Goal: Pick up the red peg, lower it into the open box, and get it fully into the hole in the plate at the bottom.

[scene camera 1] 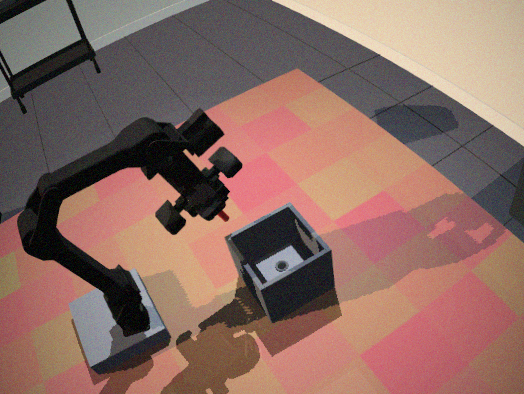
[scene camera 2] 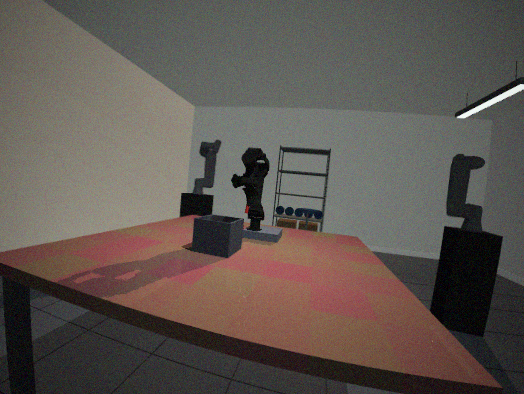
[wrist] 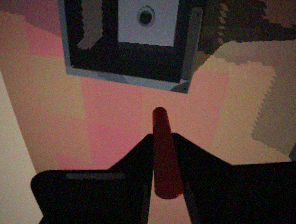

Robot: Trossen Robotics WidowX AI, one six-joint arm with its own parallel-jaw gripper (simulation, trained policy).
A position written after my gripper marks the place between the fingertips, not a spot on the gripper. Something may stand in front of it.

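Note:
Plate [scene camera 1: 268, 267]; hidden from scene camera 2 by a box. Box [scene camera 1: 313, 277], [scene camera 2: 217, 235]. My gripper [scene camera 1: 217, 209], [wrist: 162, 138].

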